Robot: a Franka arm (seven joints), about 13 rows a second.
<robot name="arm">
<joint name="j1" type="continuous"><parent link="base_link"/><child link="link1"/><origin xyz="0 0 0.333"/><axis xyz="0 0 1"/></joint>
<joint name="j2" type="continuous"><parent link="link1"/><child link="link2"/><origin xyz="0 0 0"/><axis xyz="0 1 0"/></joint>
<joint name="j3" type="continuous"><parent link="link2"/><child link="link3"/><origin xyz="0 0 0.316"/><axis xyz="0 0 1"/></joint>
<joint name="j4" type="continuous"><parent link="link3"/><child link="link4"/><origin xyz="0.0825 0 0"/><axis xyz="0 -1 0"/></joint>
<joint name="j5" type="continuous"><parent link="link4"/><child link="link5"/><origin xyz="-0.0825 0 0.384"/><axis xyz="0 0 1"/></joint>
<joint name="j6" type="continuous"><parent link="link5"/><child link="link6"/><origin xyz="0 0 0"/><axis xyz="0 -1 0"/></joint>
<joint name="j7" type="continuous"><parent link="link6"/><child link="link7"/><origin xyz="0.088 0 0"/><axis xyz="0 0 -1"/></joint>
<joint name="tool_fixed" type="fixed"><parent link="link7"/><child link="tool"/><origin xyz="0 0 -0.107" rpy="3.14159 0 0"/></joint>
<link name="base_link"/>
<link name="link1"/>
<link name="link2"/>
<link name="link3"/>
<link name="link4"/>
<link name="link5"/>
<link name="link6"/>
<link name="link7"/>
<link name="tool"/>
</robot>
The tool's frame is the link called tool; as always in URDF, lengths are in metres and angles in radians. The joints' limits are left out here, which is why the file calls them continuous.
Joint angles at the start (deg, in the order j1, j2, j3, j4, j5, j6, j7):
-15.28, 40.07, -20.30, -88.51, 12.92, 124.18, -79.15
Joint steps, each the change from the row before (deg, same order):
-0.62, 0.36, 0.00, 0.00, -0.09, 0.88, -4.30
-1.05, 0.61, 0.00, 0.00, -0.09, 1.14, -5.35
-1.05, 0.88, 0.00, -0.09, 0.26, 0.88, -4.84
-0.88, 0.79, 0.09, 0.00, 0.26, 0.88, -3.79
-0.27, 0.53, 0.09, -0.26, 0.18, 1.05, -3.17
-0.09, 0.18, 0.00, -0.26, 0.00, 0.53, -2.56
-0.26, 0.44, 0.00, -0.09, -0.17, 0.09, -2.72
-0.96, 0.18, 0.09, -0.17, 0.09, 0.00, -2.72
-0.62, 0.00, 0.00, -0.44, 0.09, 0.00, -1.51
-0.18, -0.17, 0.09, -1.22, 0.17, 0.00, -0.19
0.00, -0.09, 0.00, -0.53, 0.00, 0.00, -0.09
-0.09, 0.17, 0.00, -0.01, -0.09, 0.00, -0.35
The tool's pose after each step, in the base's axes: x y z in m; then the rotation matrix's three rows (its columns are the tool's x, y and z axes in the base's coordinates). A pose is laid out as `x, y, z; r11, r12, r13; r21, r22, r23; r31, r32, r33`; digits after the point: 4 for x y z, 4 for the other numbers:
0.5927, -0.3768, 0.2531; 0.7172, 0.6955, -0.0435; 0.6951, -0.7184, -0.0250; -0.0486, -0.0123, -0.9987
0.5865, -0.3887, 0.2477; 0.6618, 0.7486, -0.0398; 0.7478, -0.6630, -0.0350; -0.0525, -0.0066, -0.9986
0.5789, -0.3997, 0.2380; 0.6126, 0.7893, -0.0423; 0.7885, -0.6139, -0.0361; -0.0545, -0.0113, -0.9985
0.5733, -0.4083, 0.2298; 0.5724, 0.8189, -0.0418; 0.8181, -0.5738, -0.0377; -0.0549, -0.0126, -0.9984
0.5712, -0.4108, 0.2230; 0.5311, 0.8464, -0.0388; 0.8455, -0.5324, -0.0416; -0.0559, -0.0107, -0.9984
0.5696, -0.4118, 0.2198; 0.4946, 0.8682, -0.0388; 0.8672, -0.4960, -0.0443; -0.0577, -0.0117, -0.9983
0.5665, -0.4142, 0.2142; 0.4549, 0.8892, -0.0479; 0.8885, -0.4569, -0.0435; -0.0605, -0.0228, -0.9979
0.5587, -0.4224, 0.2106; 0.4277, 0.9024, -0.0526; 0.9021, -0.4298, -0.0380; -0.0569, -0.0312, -0.9979
0.5518, -0.4277, 0.2074; 0.4159, 0.9075, -0.0583; 0.9078, -0.4181, -0.0321; -0.0535, -0.0396, -0.9978
0.5448, -0.4266, 0.2004; 0.4205, 0.9046, -0.0705; 0.9061, -0.4226, -0.0180; -0.0461, -0.0563, -0.9974
0.5421, -0.4257, 0.1977; 0.4208, 0.9039, -0.0763; 0.9061, -0.4229, -0.0132; -0.0442, -0.0636, -0.9970
0.5410, -0.4264, 0.1957; 0.4156, 0.9060, -0.0801; 0.9084, -0.4178, -0.0127; -0.0450, -0.0674, -0.9967

